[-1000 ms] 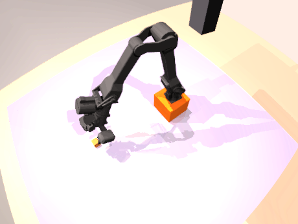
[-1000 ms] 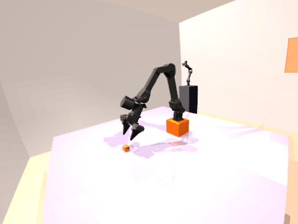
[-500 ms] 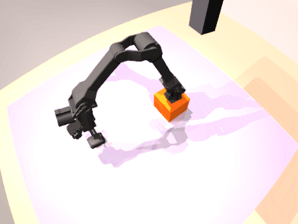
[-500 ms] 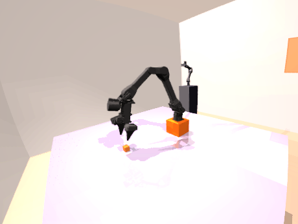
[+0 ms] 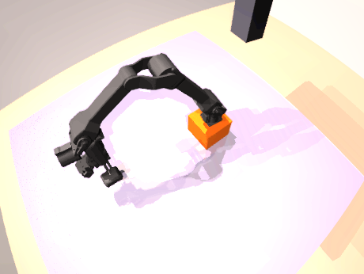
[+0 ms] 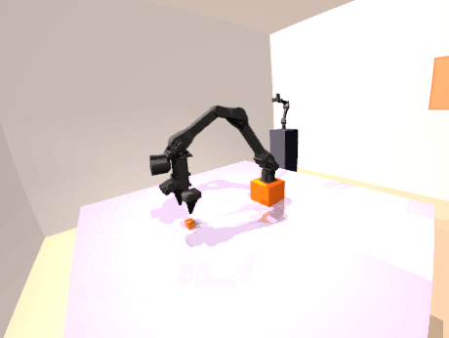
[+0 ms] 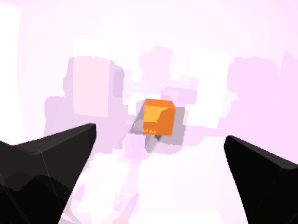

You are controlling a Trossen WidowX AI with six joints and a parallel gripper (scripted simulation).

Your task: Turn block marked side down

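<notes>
My gripper tip is now 2 cm past the orange block and 7 cm above it.
</notes>
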